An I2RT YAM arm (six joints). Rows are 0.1 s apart.
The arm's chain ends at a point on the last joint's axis. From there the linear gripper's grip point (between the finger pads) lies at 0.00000 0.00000 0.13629 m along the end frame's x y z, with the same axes.
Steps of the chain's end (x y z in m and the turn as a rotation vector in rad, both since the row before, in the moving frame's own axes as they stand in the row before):
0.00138, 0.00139, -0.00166, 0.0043, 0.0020, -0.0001
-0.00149, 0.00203, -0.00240, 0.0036, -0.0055, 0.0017
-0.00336, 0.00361, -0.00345, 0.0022, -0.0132, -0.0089
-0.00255, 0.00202, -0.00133, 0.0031, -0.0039, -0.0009
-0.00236, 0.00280, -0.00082, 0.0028, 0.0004, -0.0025
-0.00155, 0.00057, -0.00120, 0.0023, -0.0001, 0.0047
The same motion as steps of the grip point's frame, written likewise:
0.00165, 0.00080, -0.00166, 0.0043, 0.0020, -0.0001
-0.00224, 0.00154, -0.00240, 0.0036, -0.0055, 0.0017
-0.00516, 0.00332, -0.00346, 0.0022, -0.0132, -0.0089
-0.00308, 0.00160, -0.00133, 0.0031, -0.0039, -0.0009
-0.00231, 0.00242, -0.00082, 0.0028, 0.0004, -0.0025
-0.00156, 0.00026, -0.00120, 0.0023, -0.0001, 0.0047

